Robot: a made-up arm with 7 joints.
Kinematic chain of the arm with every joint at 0, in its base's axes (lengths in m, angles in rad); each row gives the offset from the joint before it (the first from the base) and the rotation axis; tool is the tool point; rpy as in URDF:
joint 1: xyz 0 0 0.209 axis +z
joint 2: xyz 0 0 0 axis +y
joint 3: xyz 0 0 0.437 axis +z
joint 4: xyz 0.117 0 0 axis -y
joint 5: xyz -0.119 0 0.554 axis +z
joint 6: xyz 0 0 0 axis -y
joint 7: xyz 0.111 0 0 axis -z
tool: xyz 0 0 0 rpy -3.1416 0 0
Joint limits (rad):
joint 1: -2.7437..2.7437
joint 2: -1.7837..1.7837
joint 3: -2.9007..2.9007
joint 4: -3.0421..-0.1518
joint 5: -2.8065..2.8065
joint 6: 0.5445..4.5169
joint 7: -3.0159..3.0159
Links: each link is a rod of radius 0.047 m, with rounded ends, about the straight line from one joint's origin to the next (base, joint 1, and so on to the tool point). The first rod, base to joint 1, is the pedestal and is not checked.
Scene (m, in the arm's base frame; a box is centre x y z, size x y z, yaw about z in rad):
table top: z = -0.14
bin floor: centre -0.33 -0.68 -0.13 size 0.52 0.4 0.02 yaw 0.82
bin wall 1: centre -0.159 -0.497 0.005 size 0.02 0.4 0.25 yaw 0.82
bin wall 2: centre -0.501 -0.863 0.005 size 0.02 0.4 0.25 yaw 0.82
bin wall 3: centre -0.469 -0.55 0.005 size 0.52 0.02 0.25 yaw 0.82
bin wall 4: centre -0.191 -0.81 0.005 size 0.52 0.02 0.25 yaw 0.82
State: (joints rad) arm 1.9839 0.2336 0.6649 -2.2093 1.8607 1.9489 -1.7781
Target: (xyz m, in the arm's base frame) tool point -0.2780 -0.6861 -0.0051
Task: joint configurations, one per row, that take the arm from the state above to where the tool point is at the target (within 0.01 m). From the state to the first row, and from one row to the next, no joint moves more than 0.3 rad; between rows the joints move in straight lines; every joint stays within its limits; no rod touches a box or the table.
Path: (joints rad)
1: 1.7793 0.1646 0.3760 -2.1986 1.8561 1.9907 -1.7781
2: 1.5748 0.0956 0.0870 -2.1879 1.8515 2.0325 -1.7781
3: 1.3702 0.0266 -0.2019 -2.1771 1.8468 2.0743 -1.7781
4: 1.1657 -0.0424 -0.4908 -2.1664 1.8422 2.1161 -1.7781
5: 0.9611 -0.1113 -0.7797 -2.1557 1.8376 2.1579 -1.7781
6: 0.7566 -0.1803 -1.0687 -2.1450 1.8330 2.1997 -1.7781
7: 0.5520 -0.2493 -1.3576 -2.1342 1.8283 2.2415 -1.7781
8: 0.3475 -0.3183 -1.6465 -2.1235 1.8237 2.2833 -1.7781
9: 0.1429 -0.3873 -1.9354 -2.1128 1.8191 2.3251 -1.7781
10: 0.2118 -0.6424 -2.0410 -2.0893 1.7981 2.2540 -1.7781
11: 0.2806 -0.8974 -2.1466 -2.0659 1.7771 2.1828 -1.7781

